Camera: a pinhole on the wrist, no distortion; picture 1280 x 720 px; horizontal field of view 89.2 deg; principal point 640.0 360.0 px. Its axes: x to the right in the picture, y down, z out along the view. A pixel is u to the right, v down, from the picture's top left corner.
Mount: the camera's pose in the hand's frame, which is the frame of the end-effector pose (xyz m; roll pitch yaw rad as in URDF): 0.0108 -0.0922 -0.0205 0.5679 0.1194 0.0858
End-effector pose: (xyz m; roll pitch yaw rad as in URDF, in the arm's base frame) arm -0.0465 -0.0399 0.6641 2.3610 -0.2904 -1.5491
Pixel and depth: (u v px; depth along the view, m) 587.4 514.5 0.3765
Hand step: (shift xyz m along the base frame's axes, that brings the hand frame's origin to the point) -0.0858 -0.1496 -0.3723
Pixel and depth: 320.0 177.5 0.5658
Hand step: 0.1079 -0.0163 -0.6951
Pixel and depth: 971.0 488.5 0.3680
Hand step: -0.0583 -0.3444 -0.2762
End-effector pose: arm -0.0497 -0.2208 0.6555 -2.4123 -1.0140 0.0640
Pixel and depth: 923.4 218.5 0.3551
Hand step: 0.0390 0.3952 0.2153
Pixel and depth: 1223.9 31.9 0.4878
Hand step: 0.0747 0.5298 0.5430
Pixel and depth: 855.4 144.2 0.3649
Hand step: -0.0120 0.4182 0.2087
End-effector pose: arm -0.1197 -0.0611 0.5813 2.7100 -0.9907 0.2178
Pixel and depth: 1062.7 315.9 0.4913
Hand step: 0.5435 0.3045 0.0866
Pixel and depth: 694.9 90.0 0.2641
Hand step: 0.2015 0.2849 -0.0827
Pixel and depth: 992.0 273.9 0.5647
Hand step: 0.5871 0.3664 0.0470
